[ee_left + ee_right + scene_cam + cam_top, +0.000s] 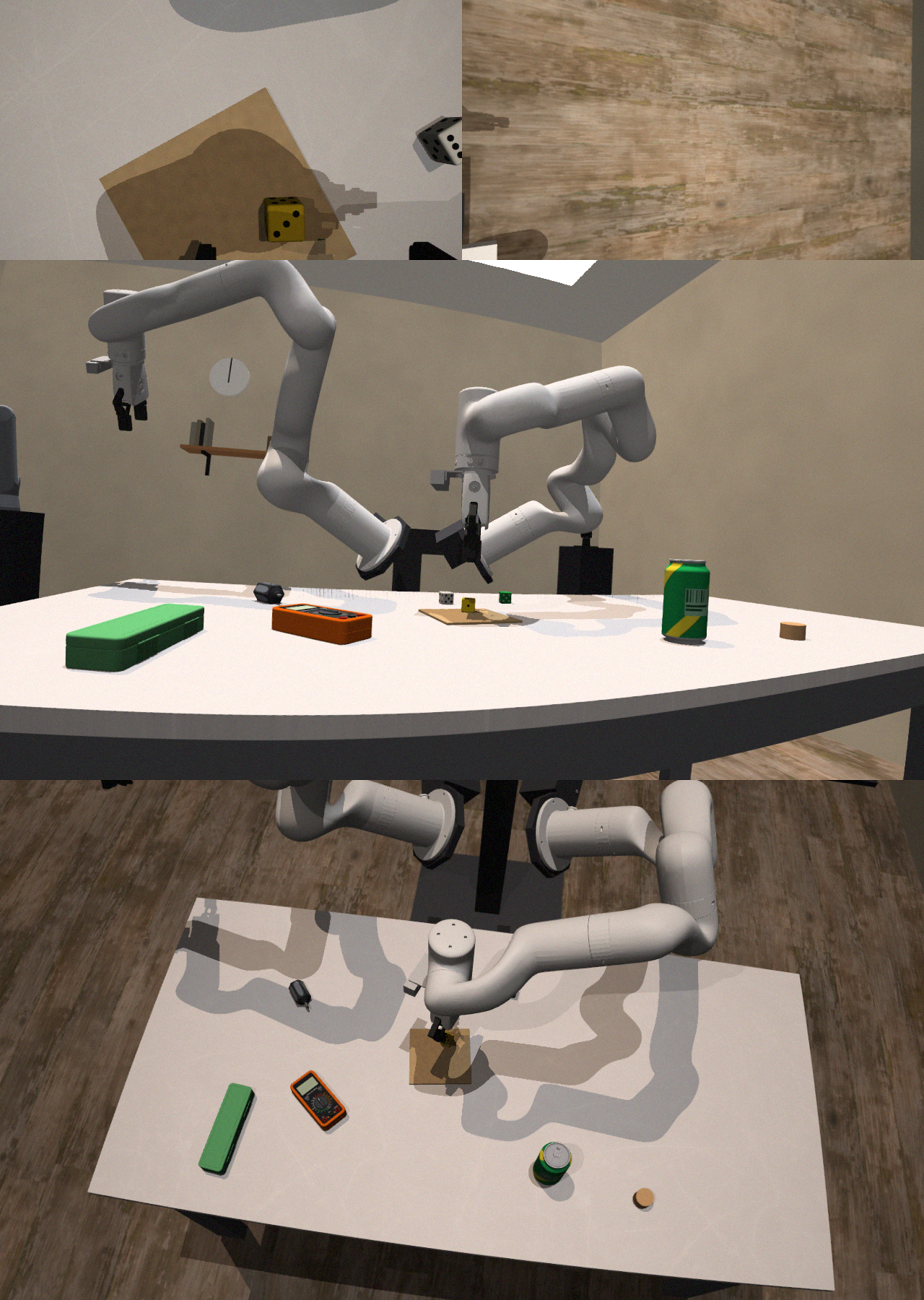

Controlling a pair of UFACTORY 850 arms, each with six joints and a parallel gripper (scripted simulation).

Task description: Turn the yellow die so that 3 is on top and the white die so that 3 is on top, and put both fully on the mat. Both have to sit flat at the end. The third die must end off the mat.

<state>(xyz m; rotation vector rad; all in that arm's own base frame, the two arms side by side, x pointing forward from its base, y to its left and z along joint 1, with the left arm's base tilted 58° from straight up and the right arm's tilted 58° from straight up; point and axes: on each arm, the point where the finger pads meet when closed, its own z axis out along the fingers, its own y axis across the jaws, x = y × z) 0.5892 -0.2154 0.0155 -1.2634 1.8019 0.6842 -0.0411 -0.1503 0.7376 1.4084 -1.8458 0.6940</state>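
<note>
Right now my left hand is 13 cm past the white die and 10 cm above it. The rest, counted from my left hand: green die (15 cm behind, 15 cm to the left, 10 cm below); then tan mat (4 cm ahead, 2 cm to the right, 11 cm below); then yellow die (9 cm below).
</note>
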